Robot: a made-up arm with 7 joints. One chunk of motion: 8 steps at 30 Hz.
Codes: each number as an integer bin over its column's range. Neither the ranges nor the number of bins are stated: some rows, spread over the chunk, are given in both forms.
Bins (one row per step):
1: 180 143 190 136 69 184 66
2: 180 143 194 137 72 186 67
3: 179 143 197 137 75 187 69
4: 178 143 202 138 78 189 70
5: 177 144 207 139 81 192 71
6: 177 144 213 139 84 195 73
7: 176 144 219 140 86 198 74
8: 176 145 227 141 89 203 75
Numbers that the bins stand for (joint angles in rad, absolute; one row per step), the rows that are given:
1: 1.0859 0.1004 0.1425 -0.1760 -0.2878 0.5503 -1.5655
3: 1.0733 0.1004 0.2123 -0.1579 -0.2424 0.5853 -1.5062
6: 1.0481 0.1224 0.3716 -0.1216 -0.1742 0.6788 -1.4272
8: 1.0355 0.1443 0.5111 -0.0854 -0.1364 0.7723 -1.3876
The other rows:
2: 1.0859 0.1004 0.1824 -0.1579 -0.2651 0.5736 -1.5458
4: 1.0607 0.1004 0.2621 -0.1398 -0.2196 0.6087 -1.4865
5: 1.0481 0.1224 0.3119 -0.1216 -0.1969 0.6438 -1.4667
7: 1.0355 0.1224 0.4314 -0.1035 -0.1591 0.7139 -1.4074

